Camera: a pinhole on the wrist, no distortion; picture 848 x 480 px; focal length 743.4 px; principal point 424.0 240.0 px. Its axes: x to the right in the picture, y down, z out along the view. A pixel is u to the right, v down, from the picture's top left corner.
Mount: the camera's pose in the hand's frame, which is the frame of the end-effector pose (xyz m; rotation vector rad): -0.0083 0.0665 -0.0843 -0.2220 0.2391 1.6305
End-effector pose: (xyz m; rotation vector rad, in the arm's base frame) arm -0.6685 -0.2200 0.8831 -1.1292 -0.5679 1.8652
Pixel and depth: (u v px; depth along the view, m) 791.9 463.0 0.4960
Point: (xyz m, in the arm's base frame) -1.1013 -0.5804 0.8088
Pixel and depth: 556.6 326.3 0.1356
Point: -0.7525 -0.3071 0.8215
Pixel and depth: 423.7 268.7 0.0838
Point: -0.7019 -0.2775 0.8209
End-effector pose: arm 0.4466 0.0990 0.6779 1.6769 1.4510 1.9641
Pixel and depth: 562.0 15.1 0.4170
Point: 0.7653 0.1951 0.9194
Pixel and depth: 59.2 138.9 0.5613
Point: 0.8444 0.4615 0.6538
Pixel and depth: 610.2 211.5 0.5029
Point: 0.8899 0.1276 0.8866
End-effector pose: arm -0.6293 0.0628 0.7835 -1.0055 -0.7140 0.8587
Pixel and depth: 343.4 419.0 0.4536
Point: -1.0277 0.1559 0.7758
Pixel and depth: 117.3 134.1 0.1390
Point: -0.6901 0.1180 0.7607
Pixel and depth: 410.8 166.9 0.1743
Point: -0.7254 0.1371 0.7099
